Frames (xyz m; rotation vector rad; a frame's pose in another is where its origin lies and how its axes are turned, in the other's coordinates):
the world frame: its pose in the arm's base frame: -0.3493 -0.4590 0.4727 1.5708 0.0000 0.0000
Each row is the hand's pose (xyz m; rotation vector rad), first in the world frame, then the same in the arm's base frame.
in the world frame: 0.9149 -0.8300 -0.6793 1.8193 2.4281 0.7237
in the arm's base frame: 0.5656 0.2203 -0.3573 -1.0611 -0.9754 -1.8036
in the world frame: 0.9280 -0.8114 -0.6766 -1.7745 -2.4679 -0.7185
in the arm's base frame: 0.5787 0.2176 -0.3387 -0.9962 -0.9981 -1.8179
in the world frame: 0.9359 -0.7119 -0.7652 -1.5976 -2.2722 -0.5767
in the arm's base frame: 0.5866 0.3062 -0.2392 -0.6921 -1.0098 -1.6967
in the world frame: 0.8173 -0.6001 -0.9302 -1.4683 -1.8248 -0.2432
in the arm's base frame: 0.4680 0.4712 -0.1274 -0.3059 -0.9854 -1.2885
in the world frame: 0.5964 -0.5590 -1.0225 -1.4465 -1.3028 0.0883
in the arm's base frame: 0.2471 0.5635 -0.0863 -0.0786 -0.8856 -0.7732
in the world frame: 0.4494 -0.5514 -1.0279 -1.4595 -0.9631 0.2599
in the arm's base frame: 0.1001 0.5689 -0.0787 -0.0062 -0.7828 -0.4501
